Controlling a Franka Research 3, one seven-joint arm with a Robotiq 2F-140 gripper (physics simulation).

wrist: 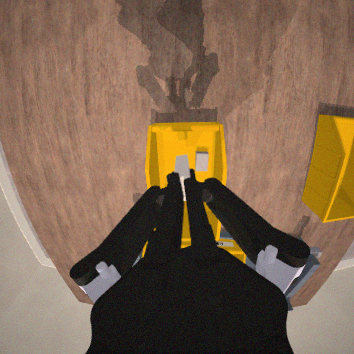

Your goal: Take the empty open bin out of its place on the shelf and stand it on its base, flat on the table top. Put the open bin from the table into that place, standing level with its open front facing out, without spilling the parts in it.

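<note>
A yellow open bin (pixel 214 142) is in the middle of the wrist view, with light grey parts in it; one grey block (pixel 201 161) lies toward its right side. My gripper (pixel 182 163) is shut and empty, and its fingertips appear over this bin. The gripper hides much of the bin's near part. A second yellow open bin (pixel 325 167) is on the table top at the right edge, partly cut off; no parts show in it, and its exact tilt is hard to tell. The shelf (pixel 311 272) shows in part at the bottom, largely hidden behind the gripper.
The brown wooden table top (pixel 75 125) lies under the bins, with the arm's shadow beyond the middle bin. More yellow bin edges (pixel 235 254) and a small label (pixel 226 244) show at the shelf beside the gripper. The table's edges curve in at left and lower right.
</note>
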